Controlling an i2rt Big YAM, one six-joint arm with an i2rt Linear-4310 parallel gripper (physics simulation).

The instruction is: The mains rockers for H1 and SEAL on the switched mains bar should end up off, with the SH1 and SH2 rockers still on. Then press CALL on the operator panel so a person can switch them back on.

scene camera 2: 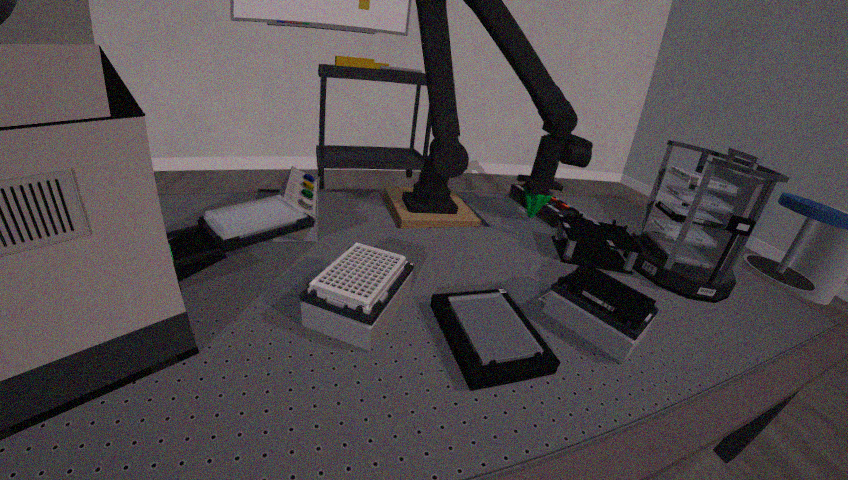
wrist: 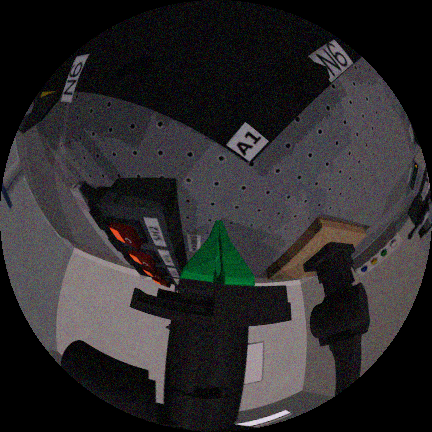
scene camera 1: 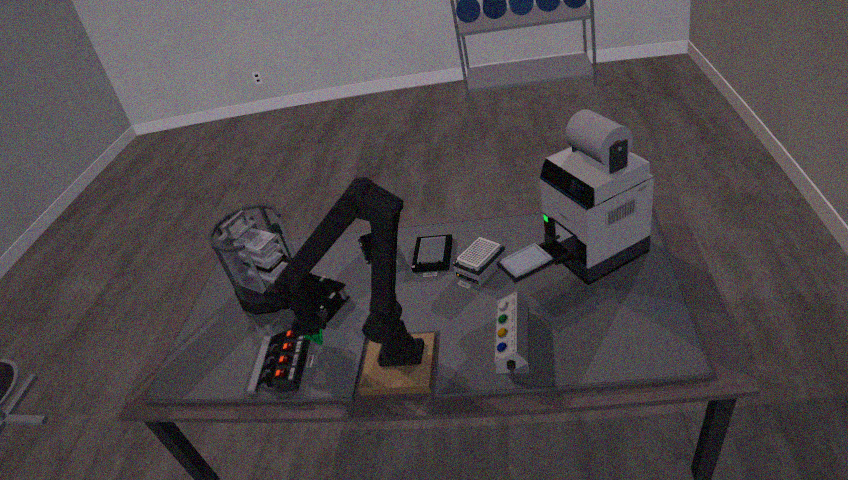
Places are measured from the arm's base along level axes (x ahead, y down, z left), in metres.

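Pixels of known places: gripper, fingertip midpoint: (scene camera 2: 529, 217) (wrist: 217, 223) (scene camera 1: 321, 343); arm's base at its link origin: (scene camera 2: 429, 205) (wrist: 329, 254) (scene camera 1: 401, 354).
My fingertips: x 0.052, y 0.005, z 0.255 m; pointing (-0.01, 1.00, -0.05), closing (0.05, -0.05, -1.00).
Note:
Ahead of a thing's pixels: the offset from my fingertips to its top centre. "spot": to the spot under its first point.
The switched mains bar (scene camera 1: 288, 384) (scene camera 2: 520, 198) (wrist: 167, 207) is black with a row of rockers. In scene camera 1, four rockers glow orange. In the wrist view the nearest lit rocker {dx +0.009, dy -0.044, dz +0.087 m} (wrist: 124, 235) is beside the SH2 label {spot: dx +0.015, dy -0.032, dz +0.057 m} (wrist: 154, 231); the other labels are too small or blurred to read. My gripper (scene camera 1: 315, 337) (scene camera 2: 536, 205) (wrist: 217, 223) has green fingers, is shut and empty, and is beside the bar's far end, on the side toward the arm's base. The operator panel {dx -0.009, dy -0.075, dz -0.561 m} (scene camera 1: 516, 324) (scene camera 2: 293, 189) has white, green, yellow and blue buttons; its lettering is unreadable.
A clear-walled carousel {dx +0.270, dy -0.283, dz +0.257 m} (scene camera 1: 249, 255) (scene camera 2: 708, 208) and a black stand (scene camera 2: 601, 240) are just behind the bar. The wooden arm base (scene camera 1: 395, 380) (scene camera 2: 404, 218) (wrist: 300, 250) lies between bar and panel. A white plated block {dx +0.306, dy -0.060, dz -0.458 m} (scene camera 1: 479, 252) and a large white instrument {dx +0.354, dy -0.447, dz -0.826 m} (scene camera 1: 618, 220) are farther right.

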